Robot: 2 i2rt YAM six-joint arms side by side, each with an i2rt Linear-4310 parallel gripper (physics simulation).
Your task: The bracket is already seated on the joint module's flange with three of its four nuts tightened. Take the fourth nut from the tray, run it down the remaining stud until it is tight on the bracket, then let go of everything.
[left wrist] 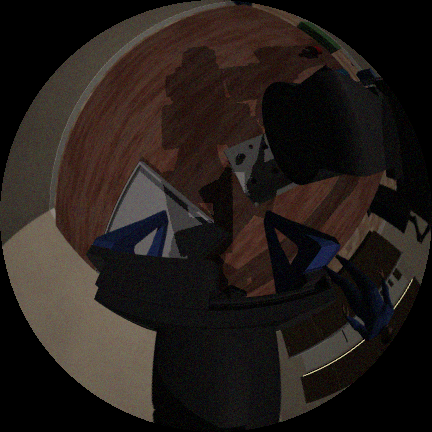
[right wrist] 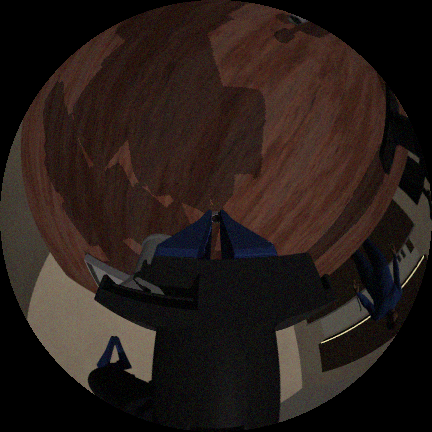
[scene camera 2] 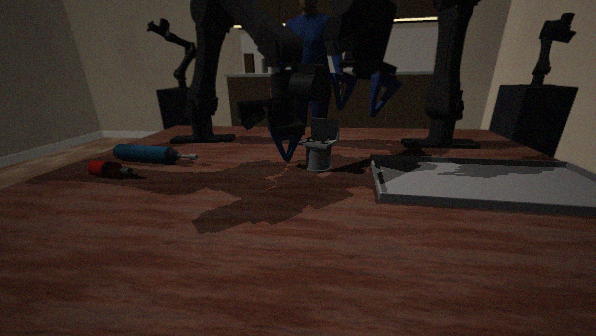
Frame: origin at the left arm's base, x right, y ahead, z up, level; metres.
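Where they show: left gripper, fingertip midpoint: (left wrist: 215,215) (right wrist: 136,345) (scene camera 2: 354,113); right gripper, fingertip midpoint: (right wrist: 215,215) (scene camera 2: 286,160); left arm's base, link origin: (scene camera 2: 438,144); right arm's base, link origin: (scene camera 2: 203,140).
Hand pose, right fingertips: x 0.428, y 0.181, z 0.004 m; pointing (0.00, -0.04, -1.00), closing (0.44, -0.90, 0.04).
Note:
Things, the pixels of their centre, and the offset from my right fingertips.
- joint module, body centre: (right wrist: 159,275) (left wrist: 252,162) (scene camera 2: 318,152) dx -0.080, dy +0.032, dz +0.033 m
- grey bracket, body centre: (left wrist: 262,163) (scene camera 2: 318,133) dx -0.080, dy +0.032, dz +0.077 m
- small nut, body centre: (right wrist: 215,216) dx -0.001, dy +0.000, dz +0.001 m
- grey tray, body centre: (scene camera 2: 483,179) (left wrist: 136,259) dx -0.410, dy +0.095, dz +0.004 m
- blue tool, body centre: (scene camera 2: 155,154) dx +0.336, dy +0.018, dz +0.015 m
- red tool, body centre: (scene camera 2: 112,169) dx +0.371, dy +0.119, dz +0.013 m
The joint module (scene camera 2: 319,161) (right wrist: 154,244) stands upright on the table, with the grey bracket (scene camera 2: 325,131) (left wrist: 251,145) on top, its plate rising at the back. Small dark marks show on the bracket; nuts and studs are too small to tell apart. My right gripper (scene camera 2: 287,160) (right wrist: 215,215) is shut on a small nut (right wrist: 216,217) at its fingertips. It points down, low over the table, just left of the module in the scene view. My left gripper (scene camera 2: 357,112) (left wrist: 215,215) is open and empty, high behind and right of the module. The right arm hides part of the bracket in the left wrist view.
The grey tray (scene camera 2: 480,204) (left wrist: 176,191) lies at the right of the scene view, right of the module. A blue tool (scene camera 2: 145,153) and a red tool (scene camera 2: 104,169) (left wrist: 312,51) lie at the left. A person (scene camera 2: 311,40) stands behind the table.

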